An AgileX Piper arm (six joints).
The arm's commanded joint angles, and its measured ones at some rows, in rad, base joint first. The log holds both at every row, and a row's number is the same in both.
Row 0, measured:
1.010, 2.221, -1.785, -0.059, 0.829, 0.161
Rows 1 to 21, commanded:
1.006, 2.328, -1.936, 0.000, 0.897, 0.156
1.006, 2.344, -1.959, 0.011, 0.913, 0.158
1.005, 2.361, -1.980, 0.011, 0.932, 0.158
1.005, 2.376, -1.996, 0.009, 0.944, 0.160
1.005, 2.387, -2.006, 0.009, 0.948, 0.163
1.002, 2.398, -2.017, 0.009, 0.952, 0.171
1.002, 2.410, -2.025, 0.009, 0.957, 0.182
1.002, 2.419, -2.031, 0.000, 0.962, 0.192
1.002, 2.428, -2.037, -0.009, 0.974, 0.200
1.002, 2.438, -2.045, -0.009, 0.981, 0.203
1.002, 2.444, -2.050, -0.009, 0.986, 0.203
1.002, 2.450, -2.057, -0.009, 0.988, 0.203
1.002, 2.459, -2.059, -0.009, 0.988, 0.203
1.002, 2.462, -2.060, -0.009, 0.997, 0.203
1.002, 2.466, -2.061, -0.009, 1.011, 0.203
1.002, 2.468, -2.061, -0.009, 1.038, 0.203
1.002, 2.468, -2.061, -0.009, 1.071, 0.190
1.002, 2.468, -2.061, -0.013, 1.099, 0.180
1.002, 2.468, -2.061, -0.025, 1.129, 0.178
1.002, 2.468, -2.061, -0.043, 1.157, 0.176
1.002, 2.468, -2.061, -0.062, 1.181, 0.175
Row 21, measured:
1.010, 2.458, -2.061, -0.009, 1.067, 0.187
